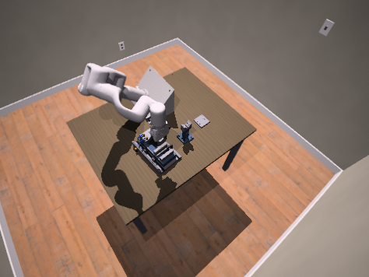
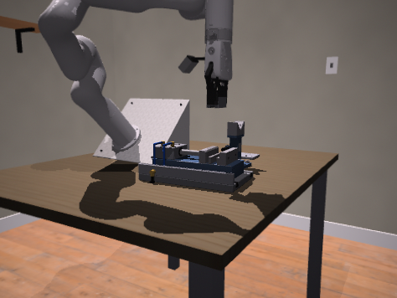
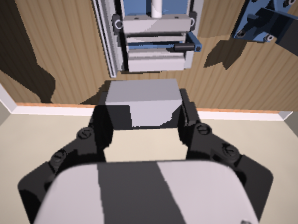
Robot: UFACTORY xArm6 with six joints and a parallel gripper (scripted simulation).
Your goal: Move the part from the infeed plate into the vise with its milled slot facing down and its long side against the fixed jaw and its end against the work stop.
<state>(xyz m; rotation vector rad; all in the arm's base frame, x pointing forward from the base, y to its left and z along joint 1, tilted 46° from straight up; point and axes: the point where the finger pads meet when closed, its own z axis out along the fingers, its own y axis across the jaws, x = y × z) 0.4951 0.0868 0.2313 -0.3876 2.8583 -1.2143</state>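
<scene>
Right now my hand is 170 mm above the fixed jaw, 30 mm to the right of it and 30 mm short of it. Round my hand: part 20 mm below; moving jaw 170 mm below, 40 mm behind, 10 mm to the left; work stop 150 mm below, 70 mm to the left, 10 mm behind.
</scene>
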